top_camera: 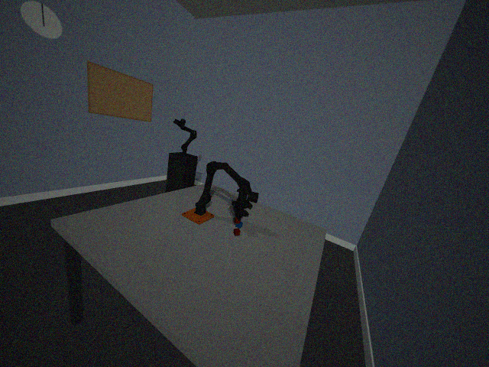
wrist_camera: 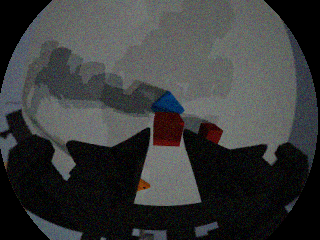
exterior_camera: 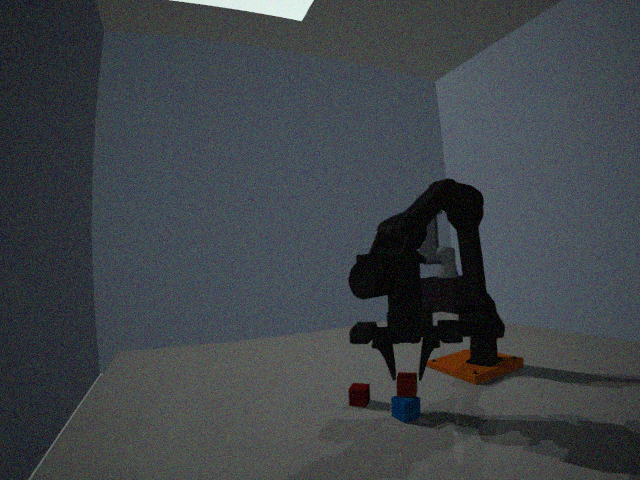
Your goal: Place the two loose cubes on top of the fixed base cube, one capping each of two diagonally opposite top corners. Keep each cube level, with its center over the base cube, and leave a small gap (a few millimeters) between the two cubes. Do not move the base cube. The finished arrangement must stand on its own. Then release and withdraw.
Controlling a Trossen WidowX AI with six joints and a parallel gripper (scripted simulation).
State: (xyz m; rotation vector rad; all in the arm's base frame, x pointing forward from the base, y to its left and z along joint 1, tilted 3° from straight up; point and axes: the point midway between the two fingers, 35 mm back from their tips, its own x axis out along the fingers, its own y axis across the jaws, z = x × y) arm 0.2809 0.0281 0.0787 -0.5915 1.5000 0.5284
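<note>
My gripper tip is 10 mm above the red cube. From my gripper tip the other things lie so: blue base cube 20 mm ahead, 10 mm to the left, 40 mm below.
</note>
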